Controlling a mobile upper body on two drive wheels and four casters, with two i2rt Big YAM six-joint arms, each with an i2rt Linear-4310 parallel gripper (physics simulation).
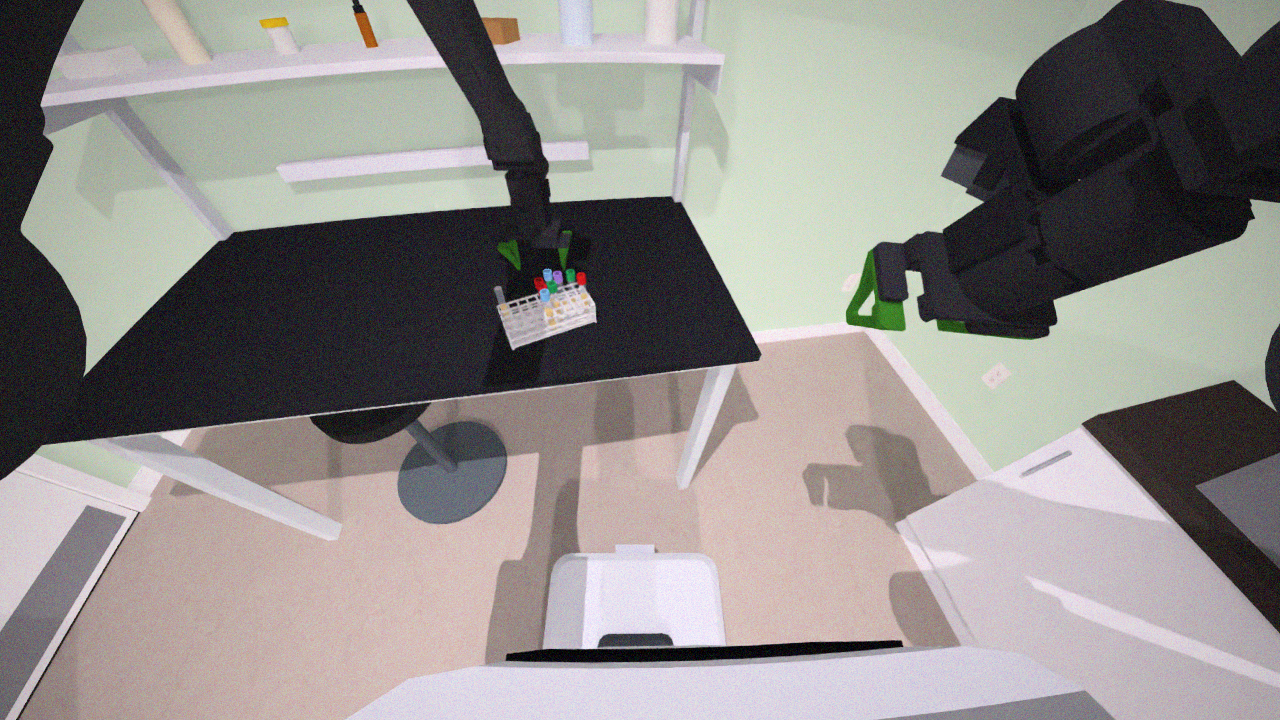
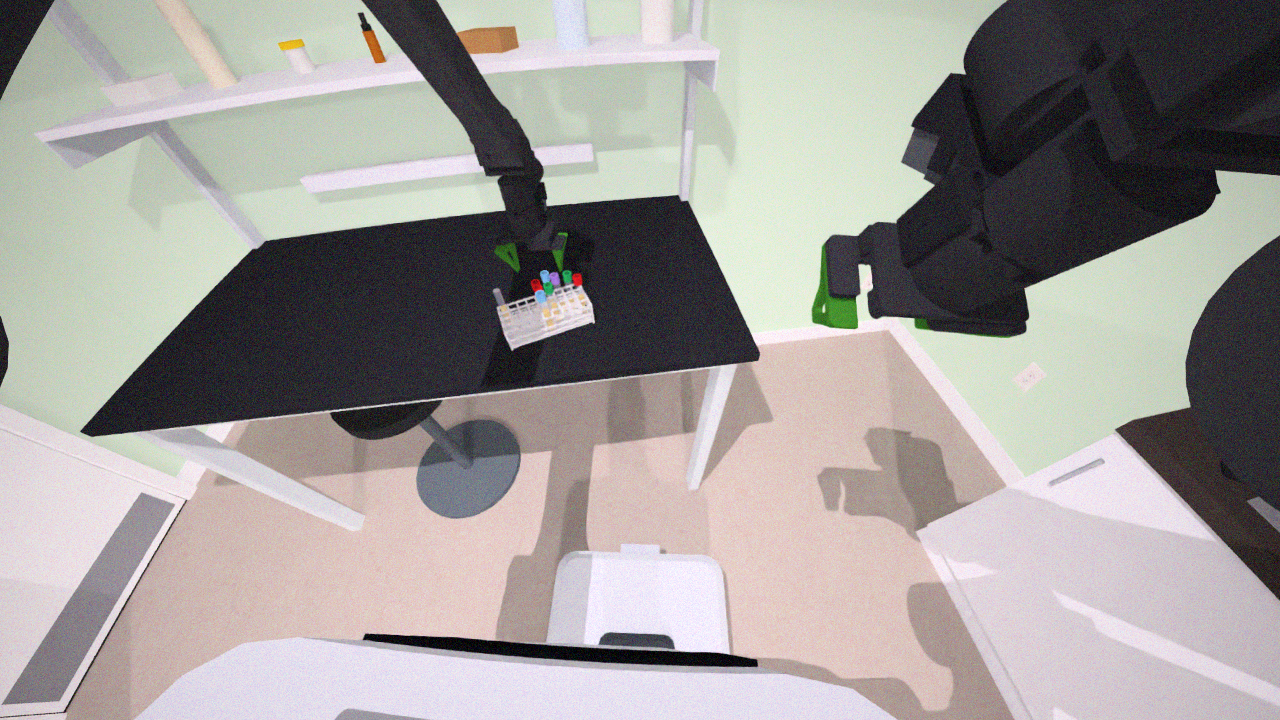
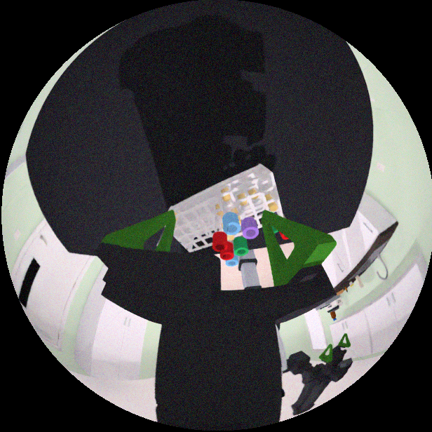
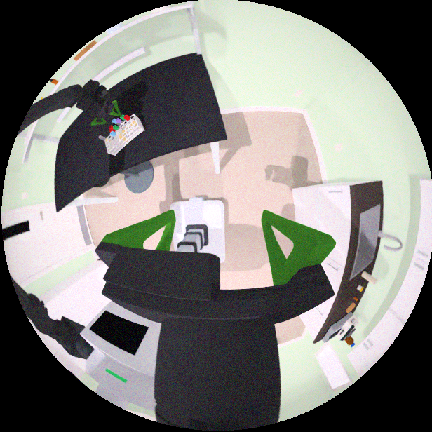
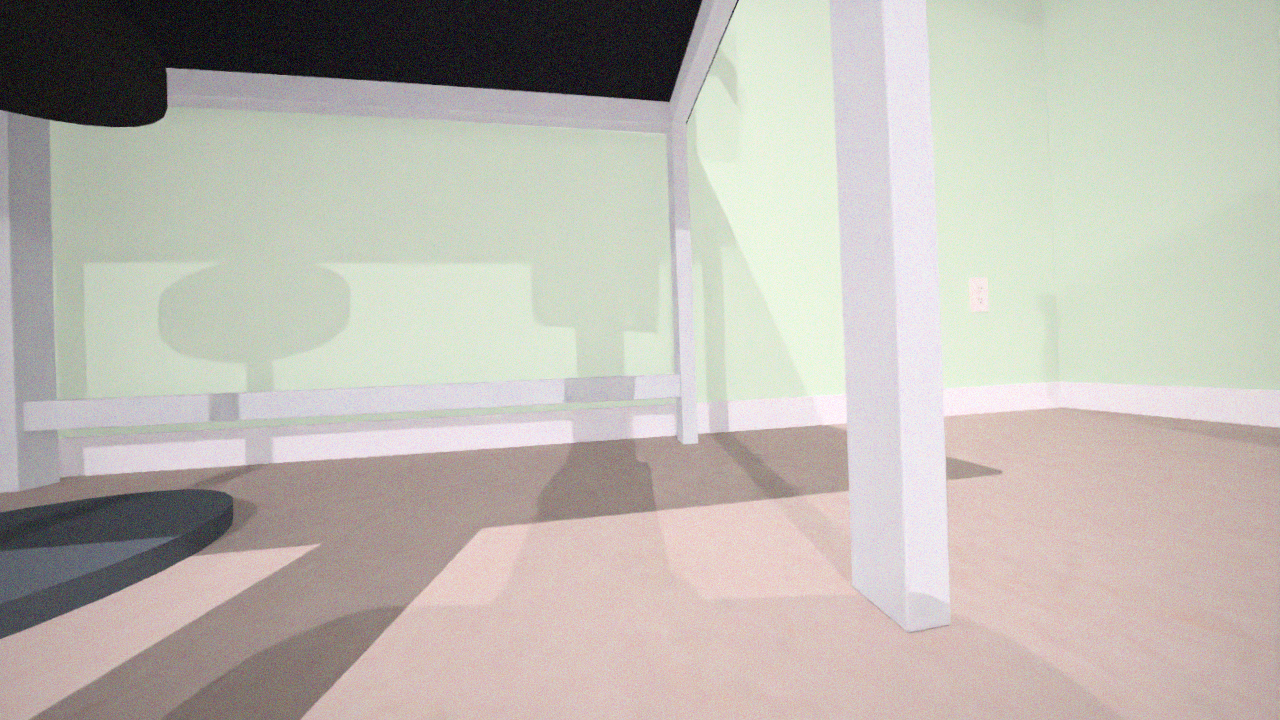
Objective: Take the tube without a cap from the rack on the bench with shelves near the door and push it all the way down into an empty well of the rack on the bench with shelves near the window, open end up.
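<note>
A clear rack (image 1: 528, 333) (image 2: 528, 331) (image 4: 117, 146) stands on the black bench (image 1: 295, 313) (image 2: 340, 304). The tube without a cap (image 1: 499, 293) (image 2: 498, 296) (image 4: 102, 138) stands upright at the rack's left end. Several tubes with red, green, blue and purple caps stand in the rack's middle and right. My left gripper (image 1: 540, 266) (image 2: 538, 268) (image 3: 218, 214) is open and empty, pointing down just behind and above the capped tubes, to the right of the uncapped tube. My right gripper (image 1: 920, 327) (image 2: 886, 325) (image 4: 218, 214) is open and empty, far right of the bench. A second rack is not discernible.
A shelf (image 1: 393, 67) (image 2: 393, 76) with bottles and a box hangs above the bench's rear. A stool base (image 1: 452, 471) (image 2: 468, 468) stands beneath the bench. A white cabinet (image 1: 1056, 537) (image 2: 1074, 537) stands at the right. A bench leg (image 5: 895, 313) stands close ahead.
</note>
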